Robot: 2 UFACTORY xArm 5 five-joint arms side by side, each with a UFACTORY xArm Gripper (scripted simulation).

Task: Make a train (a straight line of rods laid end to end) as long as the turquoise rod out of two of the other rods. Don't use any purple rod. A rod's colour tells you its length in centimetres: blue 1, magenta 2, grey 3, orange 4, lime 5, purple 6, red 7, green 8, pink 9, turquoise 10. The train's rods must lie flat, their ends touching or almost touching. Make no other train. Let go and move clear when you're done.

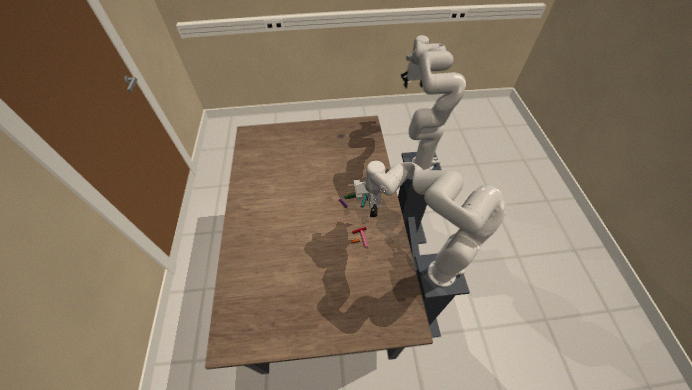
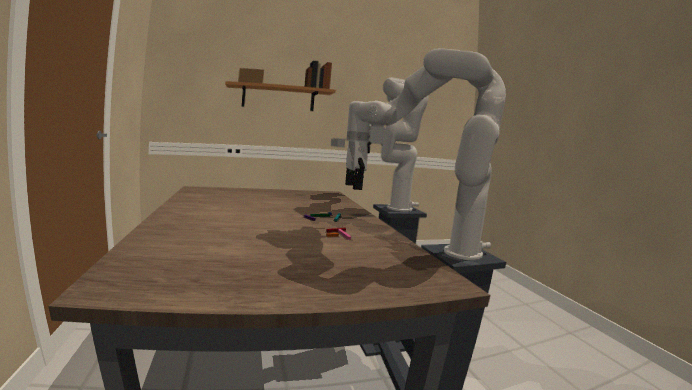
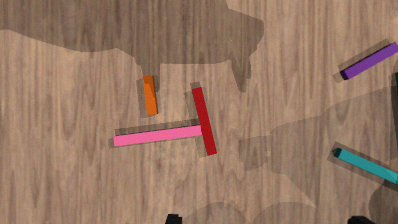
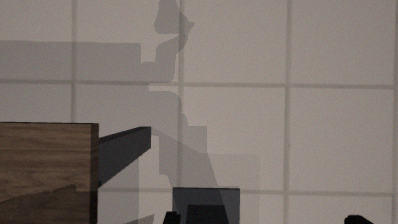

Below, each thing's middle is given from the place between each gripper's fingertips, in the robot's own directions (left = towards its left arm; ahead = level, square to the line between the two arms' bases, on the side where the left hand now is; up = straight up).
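The pink rod (image 3: 188, 131), if you count from my left hand (image 2: 353, 187), is 3 cm ahead of it, 8 cm to the left of it and 15 cm below it. As for my right hand, it's 880 mm to the right of the pink rod, 310 mm short of it and 240 mm above it. Going by its middle, the pink rod is nearer to my left hand than to my right hand.
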